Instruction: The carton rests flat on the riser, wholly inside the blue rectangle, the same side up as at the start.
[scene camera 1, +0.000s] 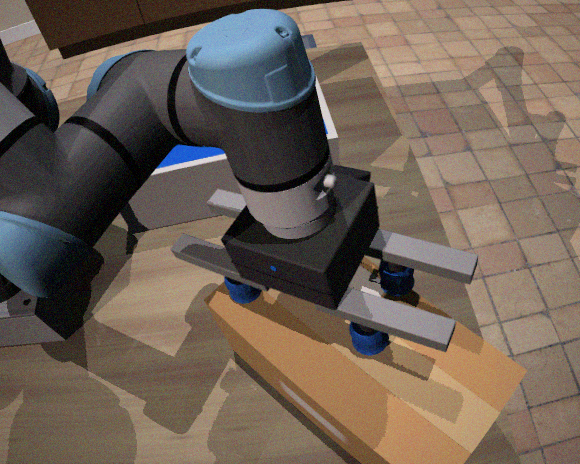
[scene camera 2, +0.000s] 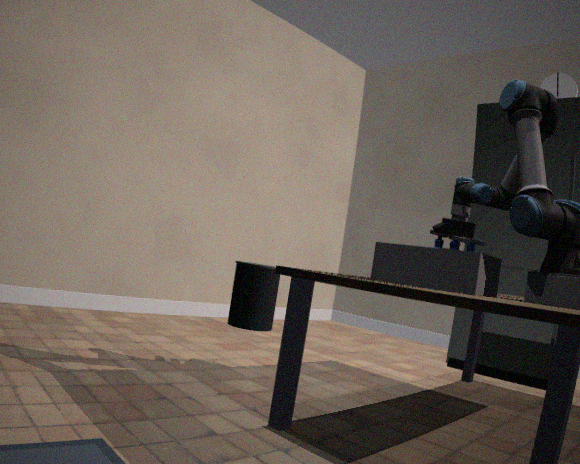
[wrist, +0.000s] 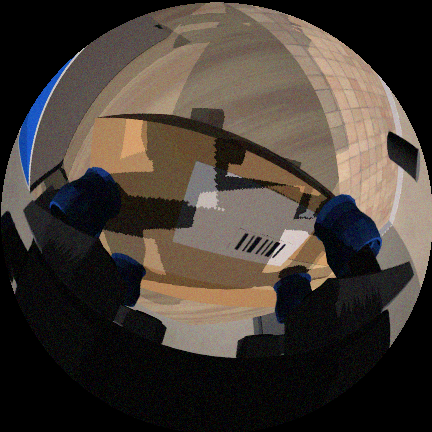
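Seen in the pictures: hand, tool point: (wrist: 217, 248); arm's base, link origin: (scene camera 2: 562, 276).
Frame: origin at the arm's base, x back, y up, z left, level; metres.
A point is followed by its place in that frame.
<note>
A brown carton (scene camera 1: 334, 391) @(z -0.307, x -0.450, y 0.054 m) (wrist: 160, 169) @(z -0.140, x -0.475, y 0.054 m) with a grey barcode label (wrist: 241, 225) @(z -0.187, x -0.488, y 0.055 m) lies on the wooden table (scene camera 1: 150, 299) @(z -0.065, x -0.223, y -0.094 m), close in front of the grey riser (scene camera 1: 178, 198) @(z 0.069, x -0.296, y -0.035 m) (scene camera 2: 426, 267) @(z 0.265, x -0.371, y -0.034 m) (wrist: 80, 100) @(z 0.063, x -0.389, y -0.057 m). The blue rectangle (scene camera 1: 182, 154) @(z 0.097, x -0.323, y 0.026 m) (wrist: 34, 120) on the riser's top shows bare where the arm does not hide it. My gripper (scene camera 1: 320, 299) @(z -0.196, x -0.466, y 0.053 m) (scene camera 2: 455, 243) (wrist: 213, 250) @(z -0.196, x -0.466, y 0.053 m) sits on the carton's top at its end nearest the riser. Its blue suction cups press on the carton. In scene camera 2 the riser hides the carton.
The table (scene camera 2: 403, 290) @(z 0.550, x -0.295, y -0.101 m) stands on dark legs over a tiled floor. A black cylinder (scene camera 2: 253, 296) hangs at its far end. A dark cabinet (scene camera 2: 495, 138) stands behind the arm. The arm's elbow covers much of the riser in scene camera 1.
</note>
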